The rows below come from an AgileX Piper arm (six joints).
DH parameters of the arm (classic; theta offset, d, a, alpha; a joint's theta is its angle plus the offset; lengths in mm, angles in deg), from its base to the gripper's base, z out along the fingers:
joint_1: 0 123 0 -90
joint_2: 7.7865 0 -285.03 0
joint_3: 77.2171 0 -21.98 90
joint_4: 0 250.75 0 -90
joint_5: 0 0 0 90
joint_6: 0 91 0 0
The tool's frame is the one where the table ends.
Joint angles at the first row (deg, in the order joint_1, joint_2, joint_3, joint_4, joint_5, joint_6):
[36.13 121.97 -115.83 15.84 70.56 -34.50]
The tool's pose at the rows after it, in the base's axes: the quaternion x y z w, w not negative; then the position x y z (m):
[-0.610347, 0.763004, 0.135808, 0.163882, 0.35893, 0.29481, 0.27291]
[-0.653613, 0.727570, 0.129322, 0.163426, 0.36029, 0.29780, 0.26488]
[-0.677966, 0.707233, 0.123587, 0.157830, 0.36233, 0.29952, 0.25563]
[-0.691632, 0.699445, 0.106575, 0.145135, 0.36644, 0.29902, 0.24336]
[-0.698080, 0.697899, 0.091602, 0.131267, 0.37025, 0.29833, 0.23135]
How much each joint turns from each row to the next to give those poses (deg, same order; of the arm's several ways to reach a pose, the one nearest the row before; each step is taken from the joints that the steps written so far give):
[0.14 0.56 -0.20 1.34 0.00 -9.73]
[0.15 1.09 -0.13 0.25 0.00 -6.59]
[0.06 1.12 0.00 -0.19 0.00 -3.78]
[0.00 1.39 0.00 -1.98 0.00 -1.55]
[0.00 1.37 0.00 -1.94 0.00 -0.39]

